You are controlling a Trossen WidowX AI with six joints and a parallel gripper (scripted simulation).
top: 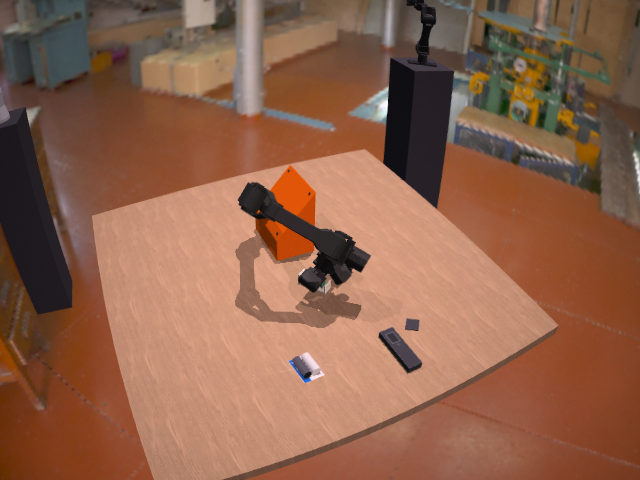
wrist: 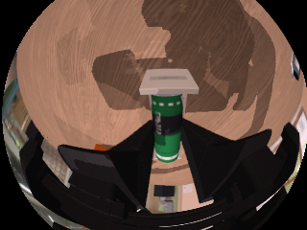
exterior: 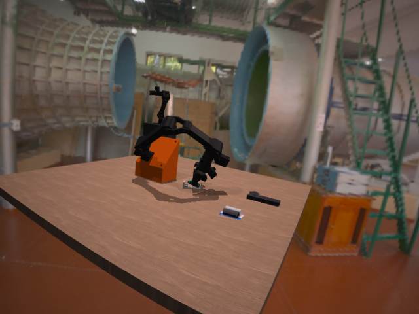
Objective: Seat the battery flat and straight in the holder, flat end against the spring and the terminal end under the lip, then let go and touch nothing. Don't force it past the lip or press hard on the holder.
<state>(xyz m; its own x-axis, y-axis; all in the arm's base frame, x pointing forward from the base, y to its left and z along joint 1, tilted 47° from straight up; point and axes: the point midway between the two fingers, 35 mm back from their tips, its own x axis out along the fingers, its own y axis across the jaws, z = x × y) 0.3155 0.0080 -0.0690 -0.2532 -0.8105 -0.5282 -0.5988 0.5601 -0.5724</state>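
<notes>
Right now my gripper tip is 10 mm below the battery. Round my gripper tip: battery door: 270 mm ahead, 200 mm to the left, 20 mm below; then black remote: 350 mm ahead, 120 mm to the left.
</notes>
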